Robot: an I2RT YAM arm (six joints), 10 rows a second.
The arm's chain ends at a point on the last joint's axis. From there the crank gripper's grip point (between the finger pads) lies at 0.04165 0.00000 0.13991 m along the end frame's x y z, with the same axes.
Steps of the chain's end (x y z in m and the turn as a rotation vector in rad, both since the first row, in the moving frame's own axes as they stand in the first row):
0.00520, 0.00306, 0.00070, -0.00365, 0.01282, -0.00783
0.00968, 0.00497, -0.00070, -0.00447, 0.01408, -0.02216
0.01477, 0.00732, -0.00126, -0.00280, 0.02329, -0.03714
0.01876, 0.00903, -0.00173, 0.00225, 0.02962, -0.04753
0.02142, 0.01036, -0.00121, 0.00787, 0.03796, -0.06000
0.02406, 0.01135, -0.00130, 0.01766, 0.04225, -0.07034
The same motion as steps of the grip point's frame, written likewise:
0.00699, 0.00324, 0.00015, -0.00365, 0.01282, -0.00783
0.01164, 0.00465, -0.00130, -0.00447, 0.01408, -0.02216
0.01799, 0.00610, -0.00227, -0.00280, 0.02329, -0.03714
0.02283, 0.00664, -0.00303, 0.00225, 0.02962, -0.04753
0.02659, 0.00661, -0.00290, 0.00787, 0.03796, -0.06000
0.02974, 0.00576, -0.00323, 0.01766, 0.04225, -0.07034

